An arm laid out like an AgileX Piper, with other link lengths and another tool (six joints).
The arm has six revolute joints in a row. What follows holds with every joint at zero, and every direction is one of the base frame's. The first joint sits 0.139 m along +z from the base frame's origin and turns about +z. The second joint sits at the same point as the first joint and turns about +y. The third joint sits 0.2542 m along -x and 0.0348 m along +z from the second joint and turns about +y. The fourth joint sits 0.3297 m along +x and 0.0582 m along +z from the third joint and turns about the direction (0.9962, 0, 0.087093). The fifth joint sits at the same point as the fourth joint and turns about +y. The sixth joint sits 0.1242 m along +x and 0.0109 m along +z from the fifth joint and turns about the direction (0.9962, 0, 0.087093). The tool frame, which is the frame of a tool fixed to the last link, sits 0.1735 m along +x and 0.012 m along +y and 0.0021 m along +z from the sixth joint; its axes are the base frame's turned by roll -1.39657, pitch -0.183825 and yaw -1.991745 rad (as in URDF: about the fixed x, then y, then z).
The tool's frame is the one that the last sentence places.
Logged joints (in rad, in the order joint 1, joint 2, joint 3, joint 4, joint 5, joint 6), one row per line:
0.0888, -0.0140, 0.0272, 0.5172, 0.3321, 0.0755
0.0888, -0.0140, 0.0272, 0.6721, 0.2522, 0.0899
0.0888, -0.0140, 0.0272, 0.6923, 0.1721, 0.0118
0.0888, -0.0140, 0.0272, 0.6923, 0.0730, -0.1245
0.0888, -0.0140, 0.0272, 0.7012, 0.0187, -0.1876
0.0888, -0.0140, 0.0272, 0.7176, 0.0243, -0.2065
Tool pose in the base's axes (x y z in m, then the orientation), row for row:
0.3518, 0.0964, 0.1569, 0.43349, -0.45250, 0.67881, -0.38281
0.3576, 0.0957, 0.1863, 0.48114, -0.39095, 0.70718, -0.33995
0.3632, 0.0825, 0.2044, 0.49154, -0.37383, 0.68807, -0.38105
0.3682, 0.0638, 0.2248, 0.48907, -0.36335, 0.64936, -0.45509
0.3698, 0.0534, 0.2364, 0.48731, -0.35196, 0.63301, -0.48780
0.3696, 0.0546, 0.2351, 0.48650, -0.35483, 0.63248, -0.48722
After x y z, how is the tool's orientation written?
As a quaternion, w x y z.
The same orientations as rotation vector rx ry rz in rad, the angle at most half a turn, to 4 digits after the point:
-1.1272, 1.6910, -0.9536
-0.9533, 1.7244, -0.8290
-0.9074, 1.6702, -0.9249
-0.8829, 1.5779, -1.1059
-0.8559, 1.5394, -1.1863
-0.8632, 1.5387, -1.1853

